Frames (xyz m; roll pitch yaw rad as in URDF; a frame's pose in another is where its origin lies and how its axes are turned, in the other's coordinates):
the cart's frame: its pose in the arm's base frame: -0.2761 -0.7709 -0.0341 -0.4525 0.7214 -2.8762
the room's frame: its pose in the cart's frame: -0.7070 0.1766 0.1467 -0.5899 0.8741 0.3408
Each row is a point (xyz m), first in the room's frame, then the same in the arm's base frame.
Working: the room's frame: its pose in the arm's base frame: 0.2598 -0.8563 0.4739 -3.1265 1.4143 1.4176

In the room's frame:
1: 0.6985 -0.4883 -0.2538
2: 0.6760 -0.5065 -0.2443
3: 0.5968 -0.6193 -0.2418
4: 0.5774 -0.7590 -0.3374
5: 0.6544 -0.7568 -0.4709
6: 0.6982 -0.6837 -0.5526
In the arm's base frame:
1: -0.1630 -0.4198 -0.1753
2: -0.1830 -0.4295 -0.1545
3: -0.2965 -0.4253 -0.0764
4: -0.4189 -0.3118 -0.0420
5: -0.3928 -0.1703 -0.0973
6: -0.3061 -0.0962 -0.1280

